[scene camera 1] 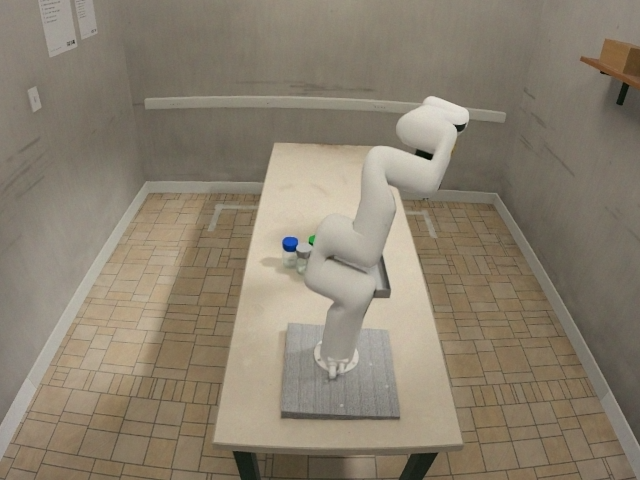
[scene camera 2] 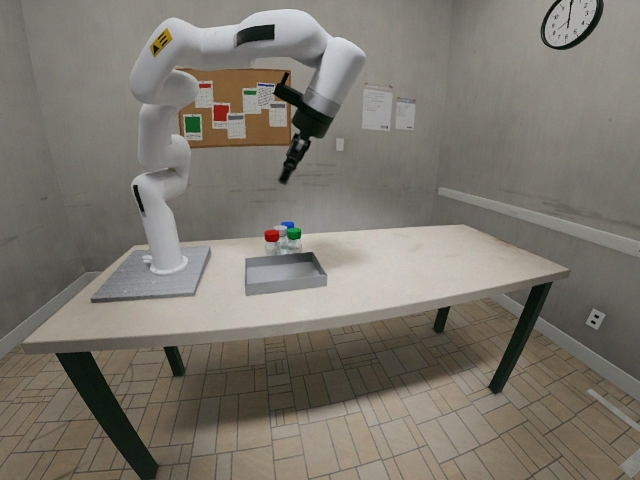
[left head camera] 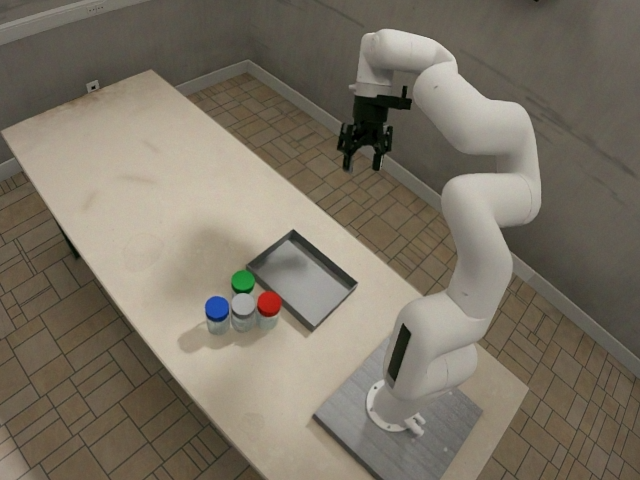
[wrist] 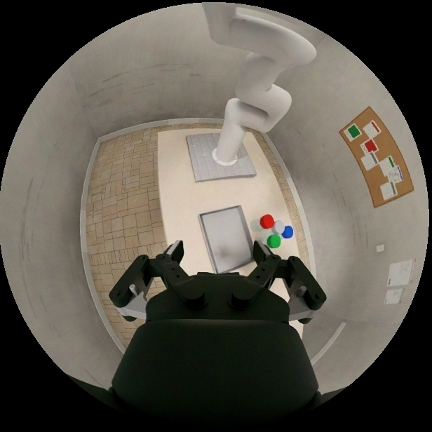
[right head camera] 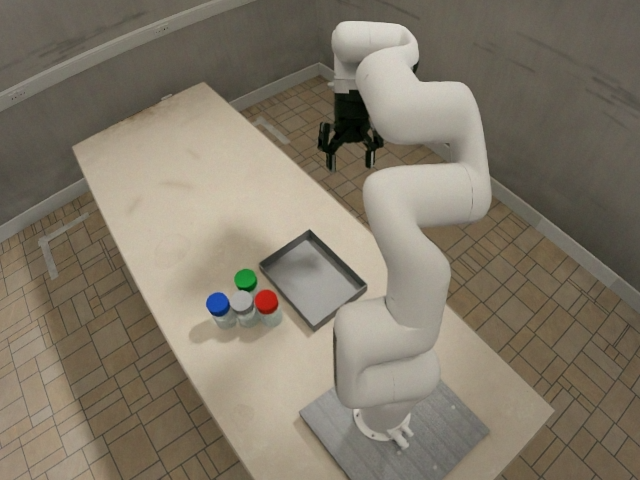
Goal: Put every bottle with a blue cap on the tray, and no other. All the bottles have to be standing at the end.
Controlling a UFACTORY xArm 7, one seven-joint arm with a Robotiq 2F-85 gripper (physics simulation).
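One blue-capped bottle (left head camera: 217, 314) (right head camera: 220, 308) (scene camera 1: 290, 251) (scene camera 2: 287, 225) (wrist: 287, 232) stands upright on the table, at the outer side of a tight group of bottles. The shallow grey tray (left head camera: 333, 307) (right head camera: 336, 313) (scene camera 1: 383, 293) (scene camera 2: 285, 284) (wrist: 210, 249) lies beside the group, and no bottle stands in it. My gripper (left head camera: 362, 166) (right head camera: 351, 163) (scene camera 2: 283, 180) (wrist: 218, 247) is open and empty, high above the table and tray. In scene camera 1 its fingers are hidden behind the arm.
A grey-capped bottle (left head camera: 242, 312) (right head camera: 245, 308) (wrist: 278, 227) stands next to the blue-capped one. A red-capped bottle (left head camera: 268, 310) (right head camera: 268, 307) (scene camera 2: 271, 241) (wrist: 267, 221) and a green-capped bottle (left head camera: 242, 283) (right head camera: 246, 281) (scene camera 2: 294, 240) (wrist: 274, 241) stand close by, between it and the tray.
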